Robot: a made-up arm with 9 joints. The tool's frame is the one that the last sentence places.
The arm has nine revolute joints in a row. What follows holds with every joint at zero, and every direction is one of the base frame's. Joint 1 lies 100.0 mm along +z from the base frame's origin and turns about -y. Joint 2 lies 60.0 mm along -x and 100.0 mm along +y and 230.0 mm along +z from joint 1 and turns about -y. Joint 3 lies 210.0 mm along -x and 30.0 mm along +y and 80.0 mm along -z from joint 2 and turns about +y. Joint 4 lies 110.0 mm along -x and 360.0 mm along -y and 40.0 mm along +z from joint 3 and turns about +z. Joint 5 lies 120.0 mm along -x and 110.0 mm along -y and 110.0 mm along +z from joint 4 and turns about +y. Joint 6 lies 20.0 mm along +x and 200.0 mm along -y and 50.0 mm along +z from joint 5 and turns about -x. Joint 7 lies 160.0 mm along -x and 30.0 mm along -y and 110.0 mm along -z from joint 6 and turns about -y. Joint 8 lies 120.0 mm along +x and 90.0 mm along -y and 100.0 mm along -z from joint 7 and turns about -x. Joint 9 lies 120.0 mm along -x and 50.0 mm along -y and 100.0 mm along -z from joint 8 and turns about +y. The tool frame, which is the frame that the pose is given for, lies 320.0 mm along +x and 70.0 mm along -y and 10.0 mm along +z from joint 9; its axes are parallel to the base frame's.
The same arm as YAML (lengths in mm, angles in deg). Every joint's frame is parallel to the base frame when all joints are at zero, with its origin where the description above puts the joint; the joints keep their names.
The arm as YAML. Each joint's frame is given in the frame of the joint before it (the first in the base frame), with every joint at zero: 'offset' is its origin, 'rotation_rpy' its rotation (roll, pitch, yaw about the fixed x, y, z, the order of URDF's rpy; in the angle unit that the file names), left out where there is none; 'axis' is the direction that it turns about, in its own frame. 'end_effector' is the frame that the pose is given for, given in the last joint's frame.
length_unit: mm
angle_unit: deg
chain:
  - id: joint 1
    offset: [0.0, 0.0, 100.0]
    axis: "-y"
  - id: joint 2
    offset: [-60.0, 100.0, 230.0]
    axis: "-y"
  - id: joint 3
    offset: [-210.0, 30.0, -80.0]
    axis: "+y"
  - id: joint 4
    offset: [-110.0, -360.0, 40.0]
    axis: "+z"
  - id: joint 5
    offset: [-120.0, -110.0, 110.0]
    axis: "+y"
  - id: joint 6
    offset: [20.0, -200.0, 50.0]
    axis: "-x"
  - id: joint 7
    offset: [-160.0, -30.0, -110.0]
    axis: "-y"
  - id: joint 8
    offset: [120.0, -90.0, -100.0]
    axis: "-x"
  - id: joint 9
    offset: [-120.0, -50.0, -100.0]
    axis: "+y"
end_effector:
  offset: [320.0, -70.0, 10.0]

